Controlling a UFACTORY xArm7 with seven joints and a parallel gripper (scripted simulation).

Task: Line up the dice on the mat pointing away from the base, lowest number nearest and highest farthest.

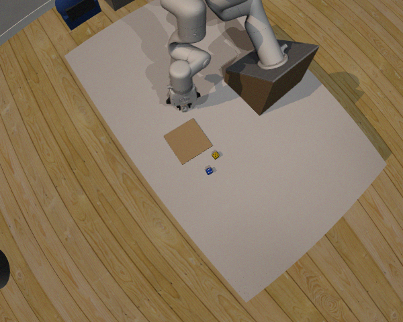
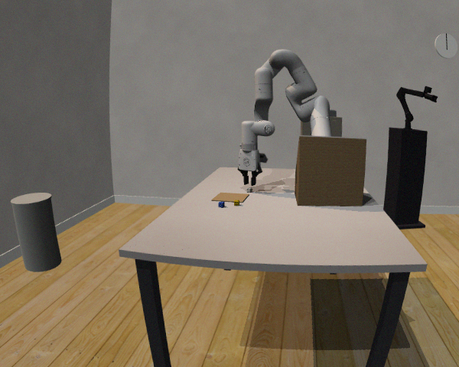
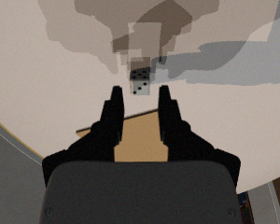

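Now: hand 50 mm above the white die. The rest, counted from my hand: yellow die 60 mm ahead, 230 mm to the left, 50 mm below; then blue die 120 mm ahead, 250 mm to the left, 50 mm below; then brown mat 90 mm ahead, 110 mm to the left, 50 mm below.
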